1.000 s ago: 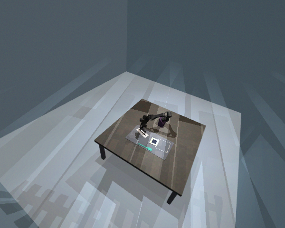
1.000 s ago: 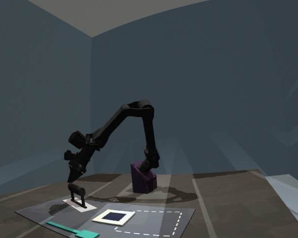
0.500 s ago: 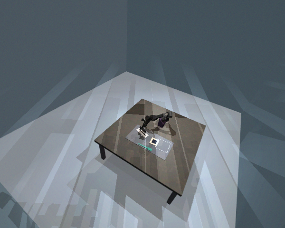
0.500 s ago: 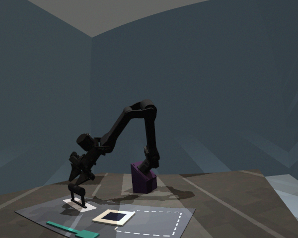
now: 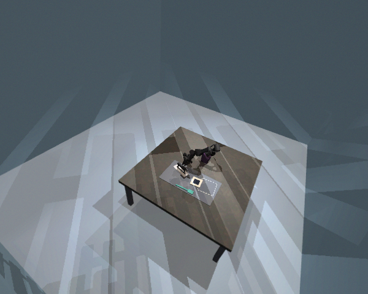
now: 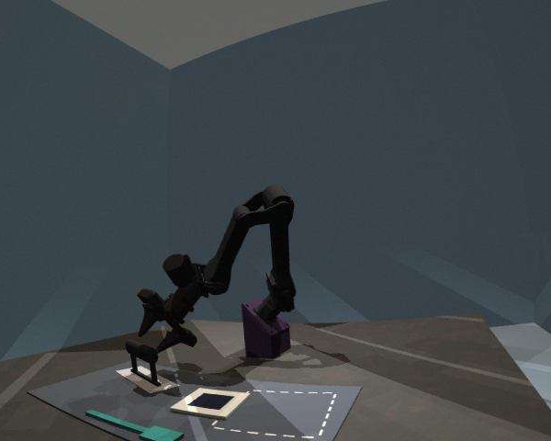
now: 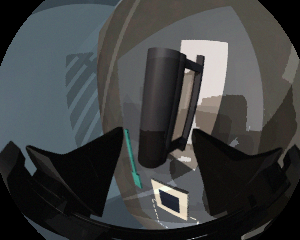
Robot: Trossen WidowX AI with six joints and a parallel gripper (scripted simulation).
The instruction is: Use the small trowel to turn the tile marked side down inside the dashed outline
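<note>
Now: gripper tip 2 cm short of the trowel, 1 cm to the right of it and 5 cm above it. Round my gripper tip: grey mat (9 cm ahead, 15 cm to the left, 10 cm below); tile (8 cm ahead, 22 cm to the left, 8 cm below); teal-green flat tool (23 cm ahead, 16 cm to the left, 8 cm below).
</note>
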